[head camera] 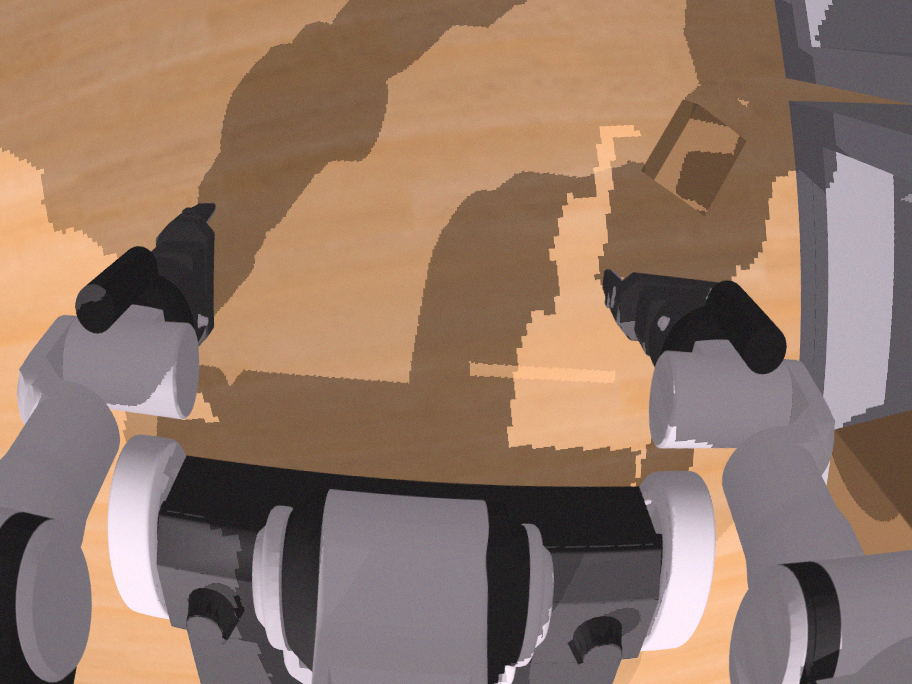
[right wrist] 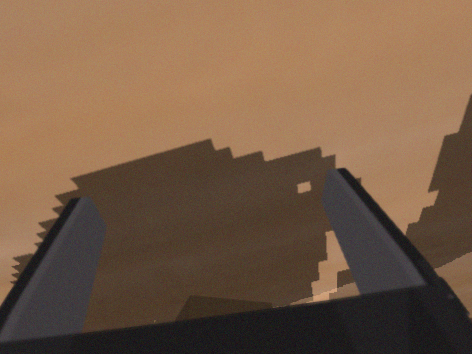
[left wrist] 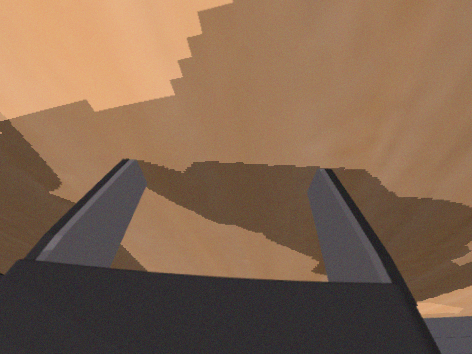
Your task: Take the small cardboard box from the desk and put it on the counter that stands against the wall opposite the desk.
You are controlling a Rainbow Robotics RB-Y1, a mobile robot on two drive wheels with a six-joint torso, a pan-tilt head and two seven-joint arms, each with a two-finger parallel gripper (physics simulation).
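Frame: origin at the robot's base, x down, y back, z left, level; metres.
Seen in the pictures: left gripper, fingertip midpoint: (head camera: 205, 260) (left wrist: 226, 175); right gripper, fingertip midpoint: (head camera: 659, 284) (right wrist: 213, 198).
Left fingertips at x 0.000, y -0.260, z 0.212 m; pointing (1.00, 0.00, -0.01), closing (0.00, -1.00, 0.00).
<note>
A point is followed by its place in that frame.
A small brown box-like thing (head camera: 667, 138) @[x -0.022, y -0.414, z -0.216 m] sits tilted in the picture on the wood-coloured floor at the upper right of the head view; I cannot tell if it is the task's cardboard box. My left gripper (head camera: 203, 211) (left wrist: 226, 175) @[x 0.000, y -0.260, z 0.212 m] is open and empty, over the floor at the left. My right gripper (head camera: 609, 285) (right wrist: 213, 198) @[x -0.001, y -0.264, z -0.227 m] is open and empty, below and left of the brown thing in the head view, apart from it. A dark brown shape (right wrist: 222, 306) @[x -0.006, y -0.358, z -0.231 m] shows partly behind the right gripper's body. I cannot make out the desk or the counter for certain.
Grey furniture (head camera: 858, 294) (left wrist: 452, 332) stands along the right side of the head view, close to my right arm. My base, with white wheels (head camera: 681, 559), is at the bottom. Shadows of the arms lie across the wooden floor (head camera: 471, 110) @[x 0.000, y -0.414, z -0.035 m].
</note>
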